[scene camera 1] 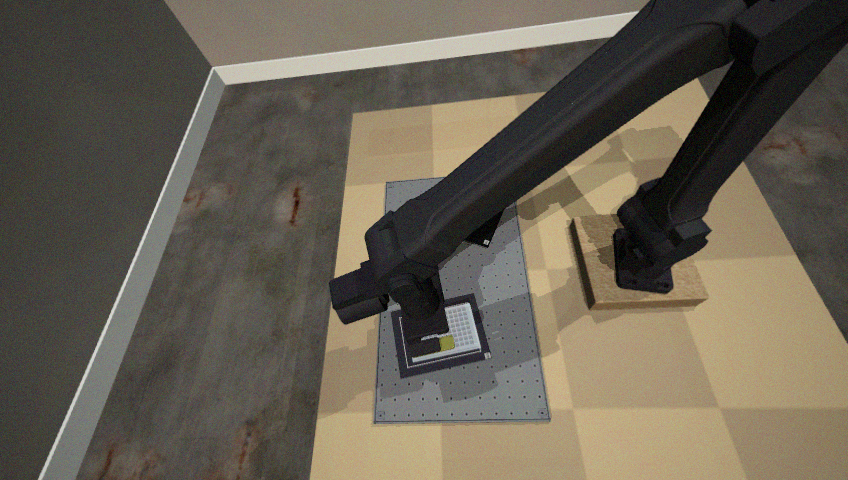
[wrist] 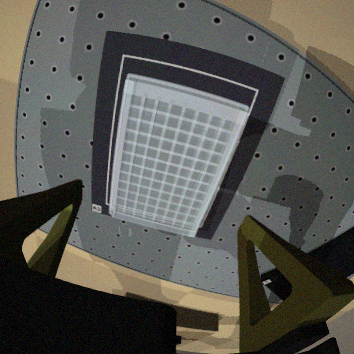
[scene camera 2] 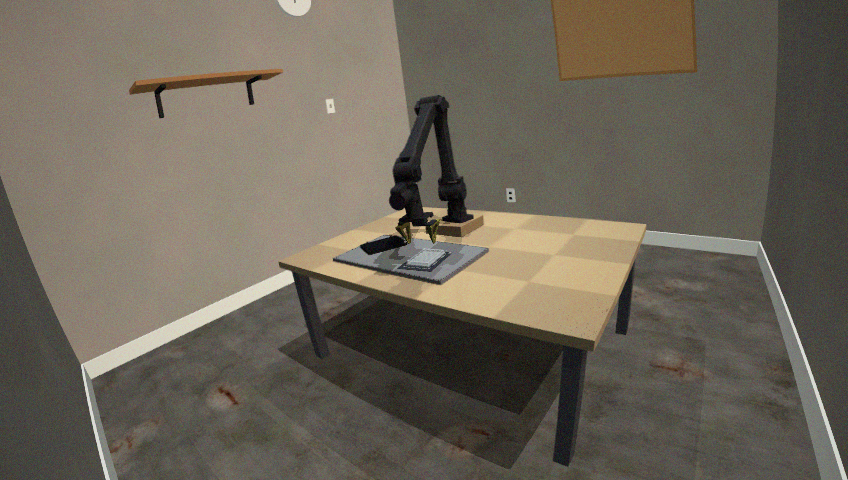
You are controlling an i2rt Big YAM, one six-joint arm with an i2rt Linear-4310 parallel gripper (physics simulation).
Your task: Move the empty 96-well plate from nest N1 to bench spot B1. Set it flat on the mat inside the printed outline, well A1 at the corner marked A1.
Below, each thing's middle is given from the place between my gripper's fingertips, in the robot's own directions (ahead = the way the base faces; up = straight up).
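My hand 6 cm above the well plate [scene camera 1: 461, 324], 1 cm past it. Dark mat [scene camera 1: 405, 372] 6 cm below my hand.
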